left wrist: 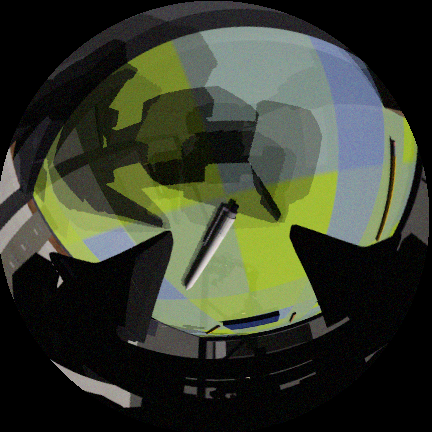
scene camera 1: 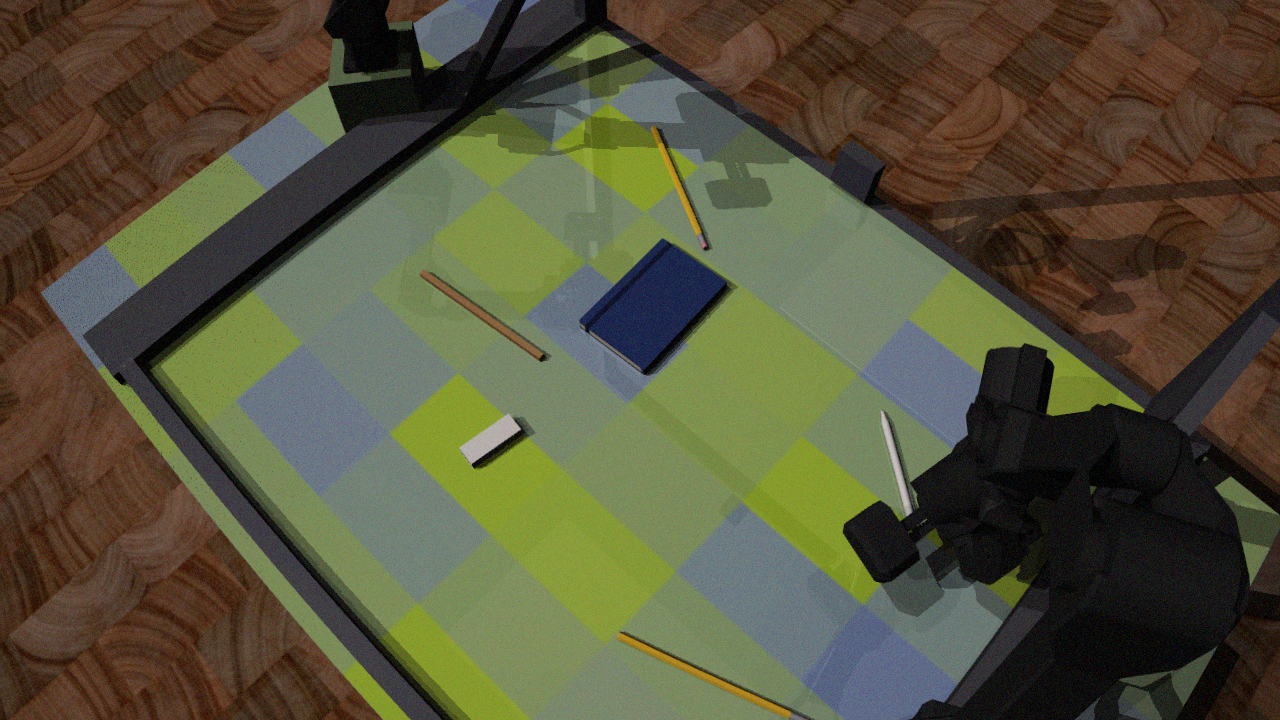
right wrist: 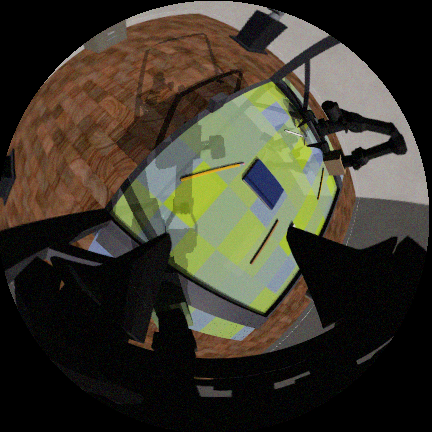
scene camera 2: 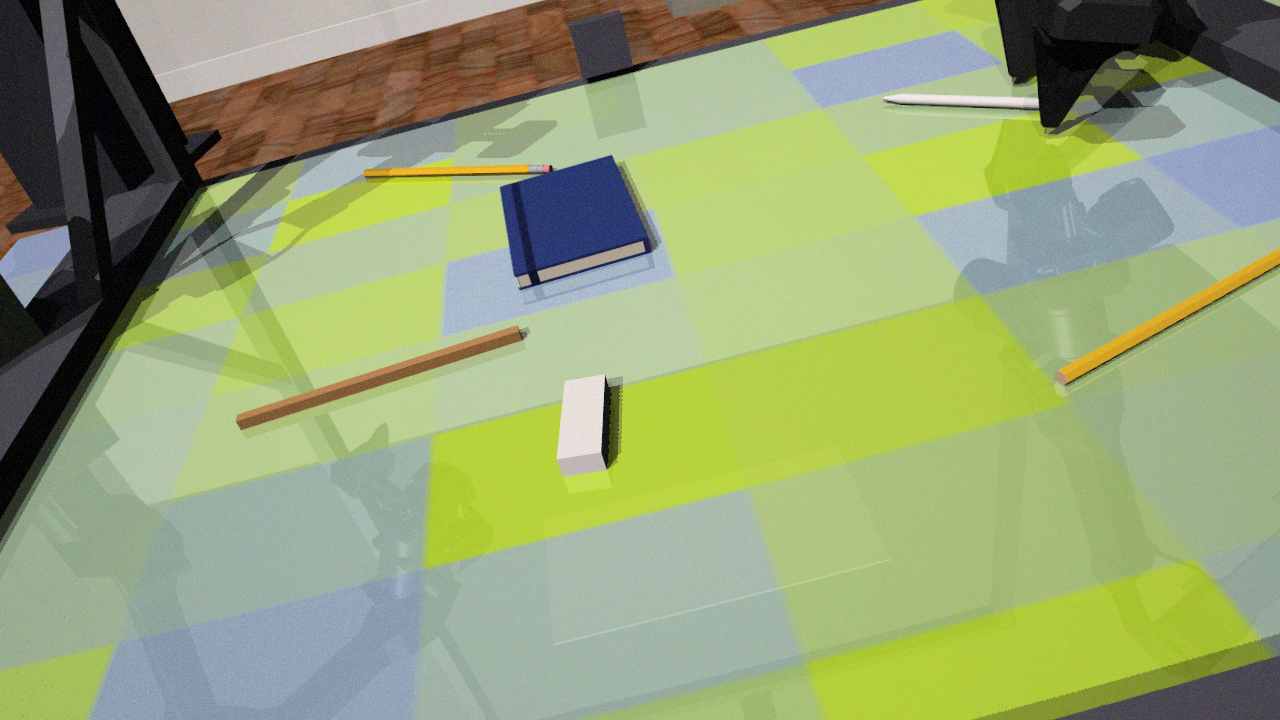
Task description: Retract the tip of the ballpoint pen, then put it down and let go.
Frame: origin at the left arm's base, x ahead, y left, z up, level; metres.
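Seen in the pictures: left gripper, fingertip midpoint: (left wrist: pixel 233 233) (scene camera 1: pixel 904 512) (right wrist: pixel 301 136) (scene camera 2: pixel 1031 100); right gripper, fingertip midpoint: (right wrist: pixel 230 236); left arm's base at its link origin: (right wrist: pixel 343 161); right arm's base at its link origin: (left wrist: pixel 258 347) (scene camera 1: pixel 371 52) (right wrist: pixel 170 317).
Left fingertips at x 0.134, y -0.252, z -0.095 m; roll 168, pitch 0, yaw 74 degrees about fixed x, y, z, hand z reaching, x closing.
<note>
Pixels of each thing's top centre, then the offset from my left fingertips to it.
- white ballpoint pen at its top centre: (scene camera 2: pixel 968 93) (left wrist: pixel 200 266) (scene camera 1: pixel 900 466) (right wrist: pixel 294 132) dx +0.030, dy -0.037, dz +0.000 m
- blue notebook at its top centre: (scene camera 2: pixel 567 209) (scene camera 1: pixel 653 300) (left wrist: pixel 252 324) (right wrist: pixel 265 184) dx +0.338, dy -0.023, dz +0.002 m
- brown stick at its top centre: (scene camera 2: pixel 377 372) (scene camera 1: pixel 479 312) (right wrist: pixel 265 242) dx +0.472, dy +0.107, dz -0.003 m
- white eraser at its top centre: (scene camera 2: pixel 582 414) (scene camera 1: pixel 490 438) dx +0.357, dy +0.204, dz +0.002 m
The white ballpoint pen (scene camera 1: pixel 895 456) (scene camera 2: pixel 957 101) (left wrist: pixel 212 250) (right wrist: pixel 294 133) lies flat on the patchwork table top. In the left wrist view its dark button end is at the upper right and its pointed end at the lower left. Whether the nib is out is too small to tell. My left gripper (scene camera 1: pixel 926 528) (scene camera 2: pixel 1033 105) (left wrist: pixel 233 233) is open and empty, low over the pen's button end; its fingers stand apart on either side in the left wrist view. In scene camera 1 it hides that end. My right gripper (right wrist: pixel 230 236) is open and empty, away from the pen.
A blue notebook (scene camera 1: pixel 653 304) (scene camera 2: pixel 577 214) lies mid-table, between a yellow pencil (scene camera 1: pixel 678 186) (scene camera 2: pixel 456 171) and a brown stick (scene camera 1: pixel 483 315) (scene camera 2: pixel 380 376). A white eraser (scene camera 1: pixel 490 438) (scene camera 2: pixel 583 422) and another yellow pencil (scene camera 1: pixel 702 673) (scene camera 2: pixel 1163 317) lie apart. A dark frame edges the table.
</note>
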